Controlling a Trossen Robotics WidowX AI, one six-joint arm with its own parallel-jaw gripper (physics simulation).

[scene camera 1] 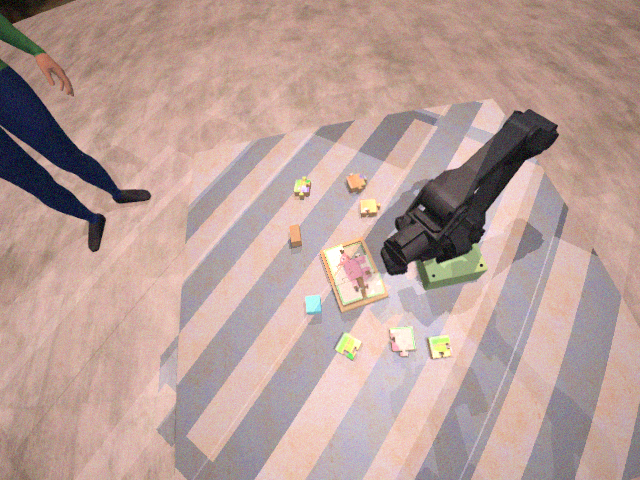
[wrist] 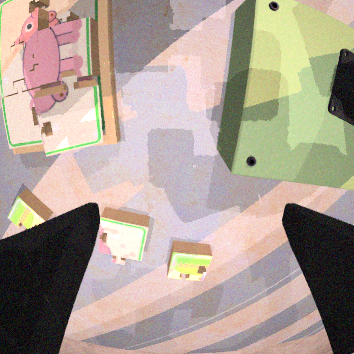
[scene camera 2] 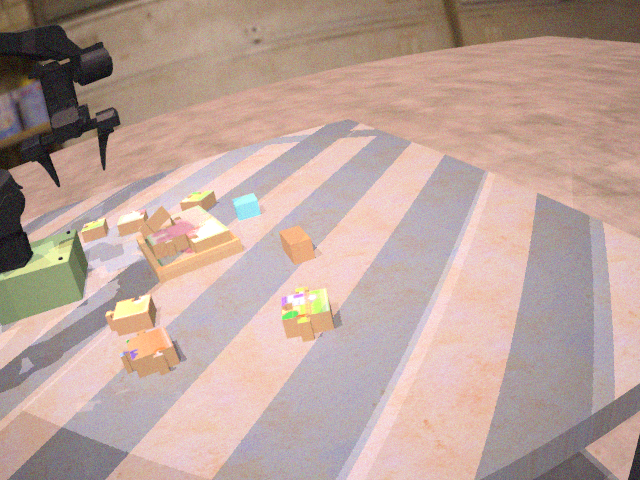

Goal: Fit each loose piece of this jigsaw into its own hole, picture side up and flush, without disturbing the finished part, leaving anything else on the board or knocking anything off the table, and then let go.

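Observation:
The jigsaw board [scene camera 1: 364, 303] [scene camera 2: 201, 263] [wrist: 109, 75] holds a pink animal picture in a wooden rim. One piece [scene camera 2: 157, 219] [wrist: 75, 125] sits tilted at the board's edge, its brown side showing in scene camera 2. A white-and-pink piece with a green edge line [scene camera 1: 405, 338] [scene camera 2: 132, 223] [wrist: 127, 240] lies picture side up on the table off the board. My gripper [scene camera 2: 81, 177] [wrist: 194, 214] is wide open and empty, raised above the table beside the board. Its fingertips are hidden in scene camera 1.
Green-yellow pieces [scene camera 1: 348, 345] [scene camera 1: 439, 346] flank the white-and-pink piece. Beyond the board lie a yellow piece [scene camera 1: 369, 207], an orange piece [scene camera 1: 356, 182] and a multicoloured piece [scene camera 1: 302, 187]. A cyan cube [scene camera 1: 313, 304], a brown block [scene camera 1: 295, 235] and a green block [scene camera 1: 454, 276] [wrist: 285, 125] stand nearby.

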